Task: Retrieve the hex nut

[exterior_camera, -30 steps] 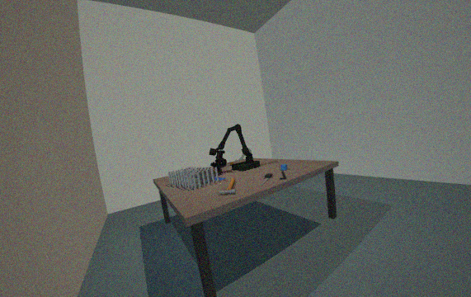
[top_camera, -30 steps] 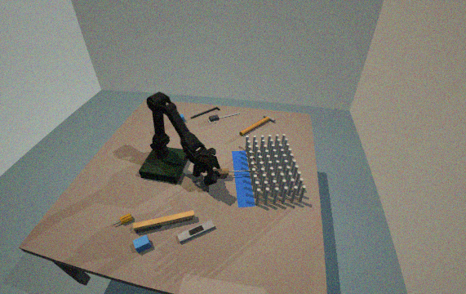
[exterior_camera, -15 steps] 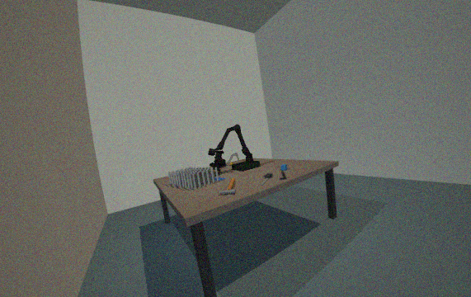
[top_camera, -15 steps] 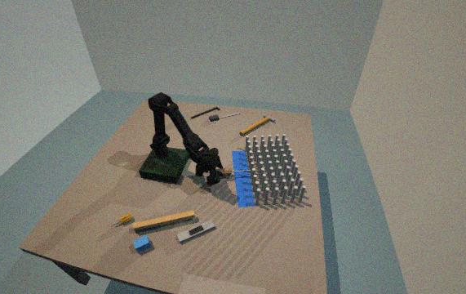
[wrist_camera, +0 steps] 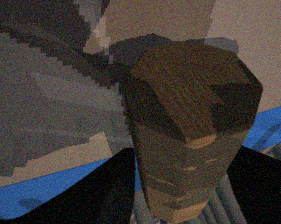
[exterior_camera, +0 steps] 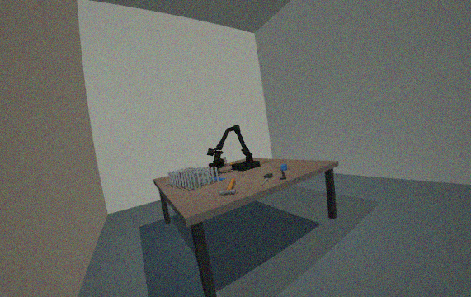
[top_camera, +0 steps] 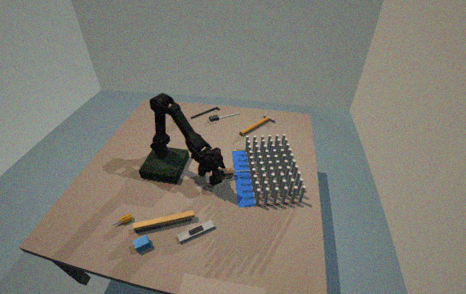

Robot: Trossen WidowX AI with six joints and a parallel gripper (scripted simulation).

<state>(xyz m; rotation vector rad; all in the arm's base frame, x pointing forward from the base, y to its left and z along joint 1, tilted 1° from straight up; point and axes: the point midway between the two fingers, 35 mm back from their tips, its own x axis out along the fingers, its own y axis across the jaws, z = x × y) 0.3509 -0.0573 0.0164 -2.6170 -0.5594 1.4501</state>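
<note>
Right now my gripper tip is 9 cm short of the blue taped strip, 2 cm to the right of it and 4 cm above it. Round my gripper tip: grey bar: 5 cm behind, 34 cm to the right, 2 cm below; then hex nut: 24 cm ahead, 7 cm to the left, 3 cm below; then thin hook tool: 10 cm ahead, 3 cm to the left, 1 cm below.
</note>
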